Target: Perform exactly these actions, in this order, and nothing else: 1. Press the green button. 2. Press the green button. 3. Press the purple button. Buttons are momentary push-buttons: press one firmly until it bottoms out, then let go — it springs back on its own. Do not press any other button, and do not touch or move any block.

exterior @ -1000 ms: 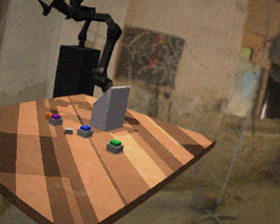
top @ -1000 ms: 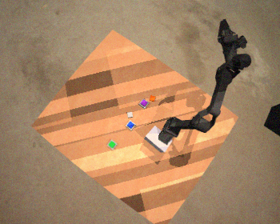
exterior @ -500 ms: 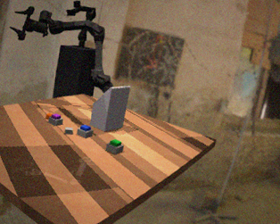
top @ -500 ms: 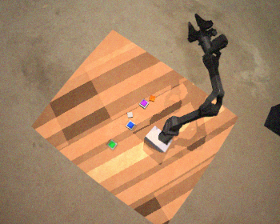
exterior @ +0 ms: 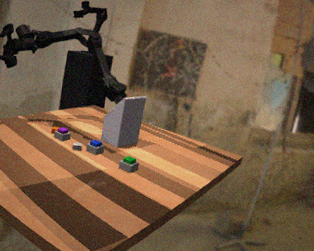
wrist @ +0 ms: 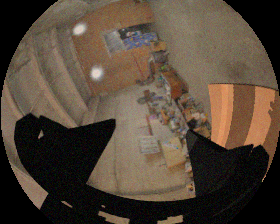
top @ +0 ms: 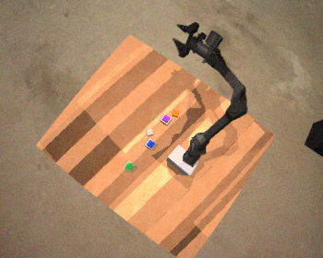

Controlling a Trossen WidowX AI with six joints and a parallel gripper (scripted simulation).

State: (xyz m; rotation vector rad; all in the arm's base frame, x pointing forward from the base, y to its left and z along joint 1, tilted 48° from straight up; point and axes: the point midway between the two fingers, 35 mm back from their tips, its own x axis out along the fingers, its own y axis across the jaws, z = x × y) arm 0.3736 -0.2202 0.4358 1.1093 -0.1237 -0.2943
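Now: gripper tip 140 mm past the green button, 660 mm to the right of it and 290 mm above it. Also, from my gripper tip: small grey block 130 mm behind, 440 mm to the left, 310 mm below; orange block 190 mm behind, 270 mm to the left, 310 mm below; purple button 160 mm behind, 330 mm to the left, 290 mm below.
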